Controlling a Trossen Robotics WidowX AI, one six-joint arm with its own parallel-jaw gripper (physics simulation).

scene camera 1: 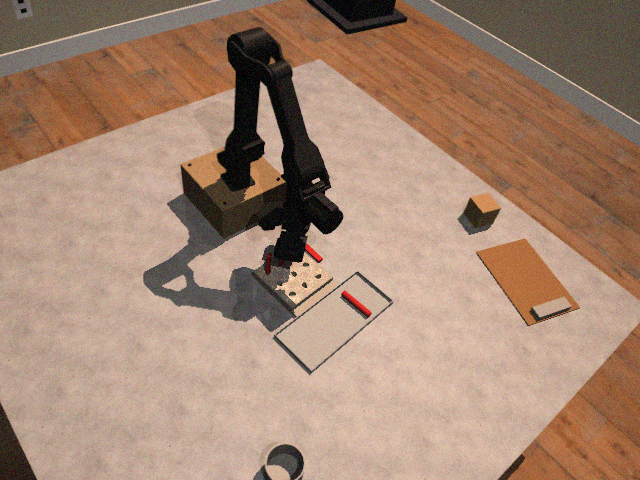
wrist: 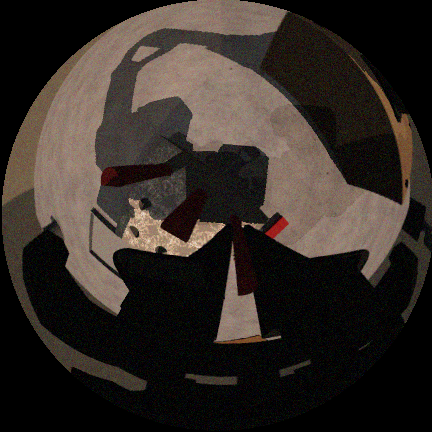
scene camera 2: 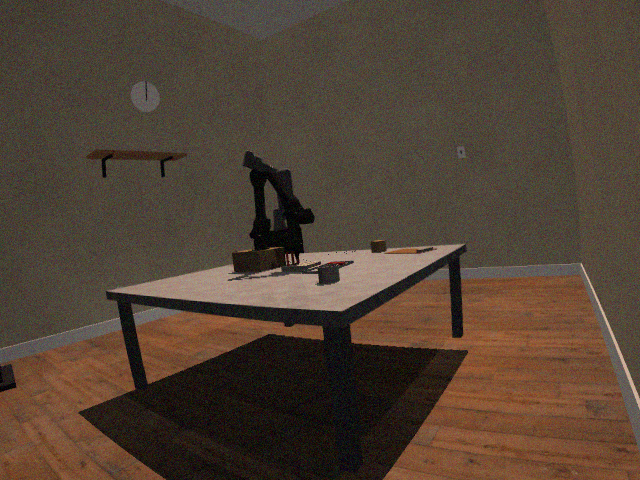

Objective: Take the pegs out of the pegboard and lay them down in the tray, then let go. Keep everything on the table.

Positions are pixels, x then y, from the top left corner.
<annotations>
A flat brown board [scene camera 1: 537, 294] rests on the table. A small brown cube [scene camera 1: 481, 210] sits on the table.
</annotations>
